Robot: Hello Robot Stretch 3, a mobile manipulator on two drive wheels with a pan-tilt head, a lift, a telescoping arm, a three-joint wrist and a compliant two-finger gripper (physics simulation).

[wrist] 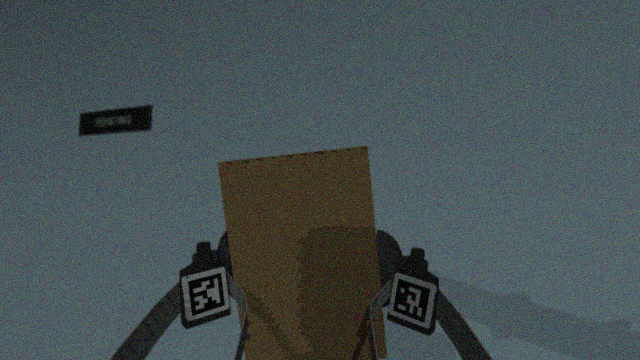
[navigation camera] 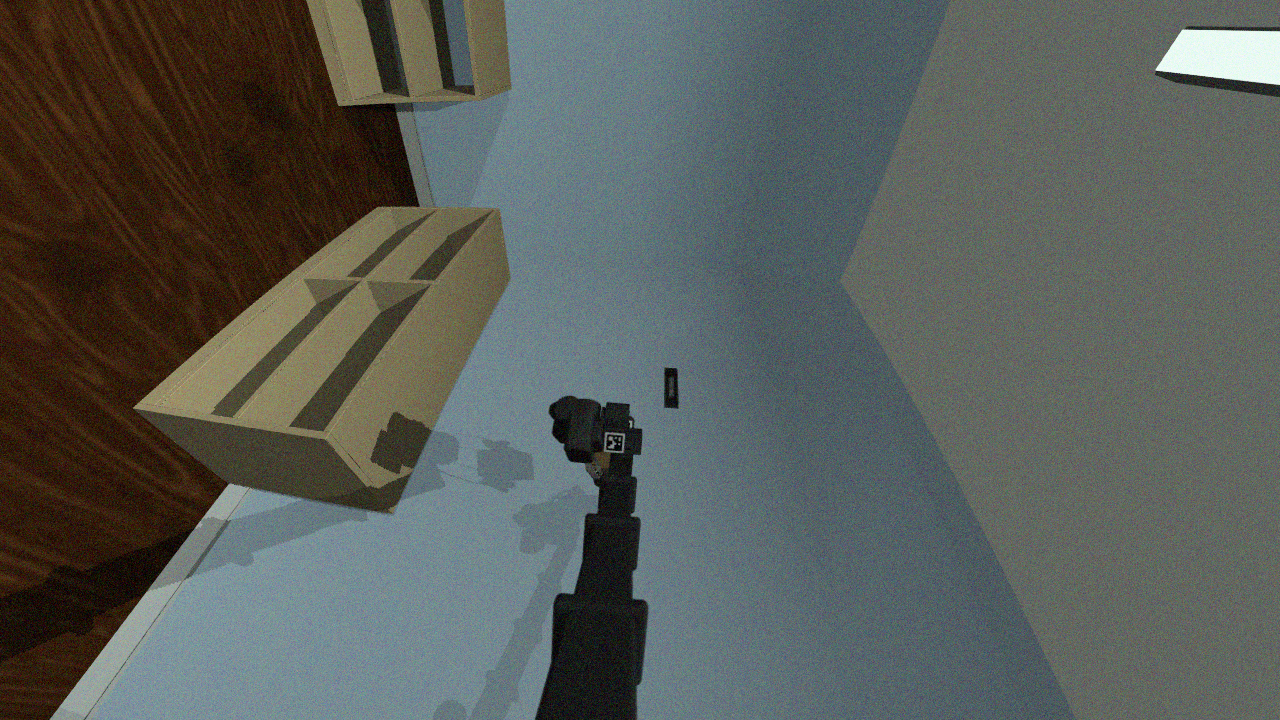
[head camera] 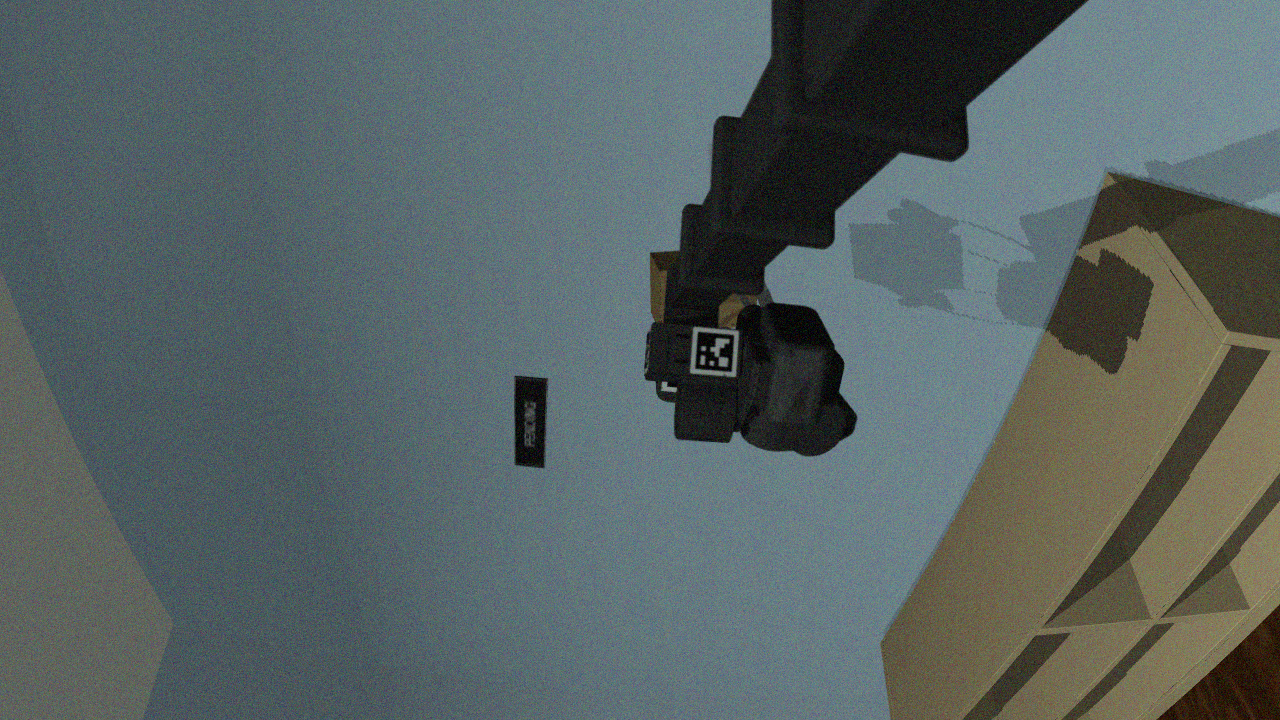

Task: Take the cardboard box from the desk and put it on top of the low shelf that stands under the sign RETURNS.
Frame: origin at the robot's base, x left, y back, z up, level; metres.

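Seen in the pictures: gripper, fingertip midpoint: (navigation camera: pixel 605 461).
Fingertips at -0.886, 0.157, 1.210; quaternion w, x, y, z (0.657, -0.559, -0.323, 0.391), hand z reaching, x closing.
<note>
A point is followed by its place in that frame, as x, y, z.
The cardboard box (wrist: pixel 295 200) is between the two fingers of my gripper (wrist: pixel 311 252) {-0.886, 0.157, 1.210}, which is shut on it. Parts of the box also show behind the arm in the head view (head camera: pixel 660 288) {-0.829, 0.132, 1.259} and in the navigation view (navigation camera: pixel 601 460) {-0.832, 0.141, 1.205}. The fingers are mostly hidden there by the wrist. The box is in the air, higher than a low shelf (head camera: pixel 1020 447) {-1.311, 0.019, 0.610} (navigation camera: pixel 460 326) {-1.396, -0.152, 0.610} at the wall. A dark sign (head camera: pixel 530 421) {-1.475, 0.013, 1.400} (navigation camera: pixel 670 387) {-1.478, 0.010, 1.397} (wrist: pixel 115 120) above that shelf reads PENDING in the head view. The sign RETURNS and the desk do not show.
Another shelf unit (navigation camera: pixel 492 53) {-1.316, -1.220, 0.610} stands farther along the wall at the upper left of the navigation view. The extended arm (head camera: pixel 796 161) {-0.301, 0.087, 1.259} (navigation camera: pixel 604 617) {-0.244, 0.085, 1.252} reaches toward the blue wall (head camera: pixel 358 268) {-1.276, 0.206, 1.665} (navigation camera: pixel 716 555) {-1.034, 0.438, 1.520}. Its shadow falls on the wall and the nearer shelf's top. Dark wooden floor (navigation camera: pixel 107 223) {-0.684, -0.290, 0.000} lies in front.
</note>
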